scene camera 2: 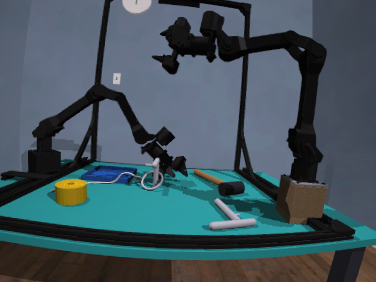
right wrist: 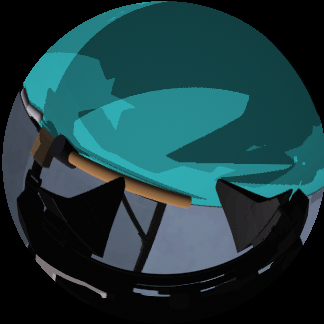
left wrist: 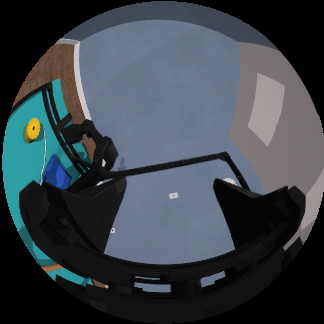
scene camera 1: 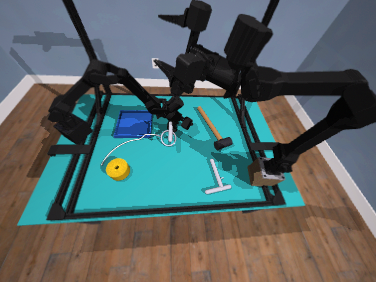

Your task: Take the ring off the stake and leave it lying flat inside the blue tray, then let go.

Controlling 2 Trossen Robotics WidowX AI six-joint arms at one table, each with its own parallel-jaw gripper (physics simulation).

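Frame: origin at the left arm's base, x right, y ahead, z up, level; metres.
Seen in the pictures: left gripper, between the fingertips: (scene camera 2: 156,45) (left wrist: 171,182) (scene camera 1: 156,40); right gripper, between the fingertips: (scene camera 2: 181,176) (right wrist: 172,183); left arm's base, origin of its link: (scene camera 2: 303,179) (right wrist: 38,161) (scene camera 1: 271,167); right arm's base, origin of its link: (scene camera 2: 44,151) (left wrist: 77,131) (scene camera 1: 69,123).
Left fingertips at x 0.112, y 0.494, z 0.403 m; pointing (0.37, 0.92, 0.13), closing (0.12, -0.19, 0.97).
Pixels of each thing's top centre, then the offset from my left fingertips to it. "pt": a spot on its surface instead.
- white ring, a spot on its surface: (scene camera 2: 151,189) pt dz -0.514, dx +0.015, dy -0.017 m
- upright white stake, centre of its top: (scene camera 2: 156,159) (scene camera 1: 170,129) dz -0.408, dx +0.047, dy -0.023 m
- blue tray, centre of its top: (scene camera 2: 111,170) (left wrist: 57,180) (scene camera 1: 134,122) dz -0.498, dx +0.146, dy +0.200 m
- yellow roll, centre of its top: (scene camera 2: 71,183) (left wrist: 33,127) (scene camera 1: 116,167) dz -0.470, dx -0.145, dy +0.197 m
- mallet, centre of its top: (right wrist: 106,190) (scene camera 2: 213,172) (scene camera 1: 212,122) dz -0.470, dx +0.180, dy -0.252 m
- white T-shaped piece, centre of its top: (scene camera 2: 222,208) (scene camera 1: 213,173) dz -0.500, dx -0.124, dy -0.255 m
The white ring (scene camera 1: 160,138) (scene camera 2: 151,189) is at the upright white stake (scene camera 1: 170,132) (scene camera 2: 156,172), tilted and low down; whether it encircles the stake or leans on it, I cannot tell. The blue tray (scene camera 1: 134,121) (scene camera 2: 109,173) (left wrist: 57,175) lies to the left of the stake, with no ring inside. My right gripper (scene camera 1: 181,125) (scene camera 2: 179,174) (right wrist: 172,183) is open and empty, low behind and right of the stake; neither ring nor stake shows in the right wrist view. My left gripper (scene camera 1: 157,39) (scene camera 2: 157,45) (left wrist: 171,182) is open and empty, high above the table.
A white cord (scene camera 1: 119,145) (scene camera 2: 120,176) curves from the ring past the tray's near edge towards a yellow roll (scene camera 1: 117,173) (scene camera 2: 71,194) (left wrist: 32,134). A mallet (scene camera 1: 210,121) (scene camera 2: 210,177) (right wrist: 132,186) lies right of the right gripper. A white T-shaped piece (scene camera 1: 218,189) (scene camera 2: 232,223) lies front right.
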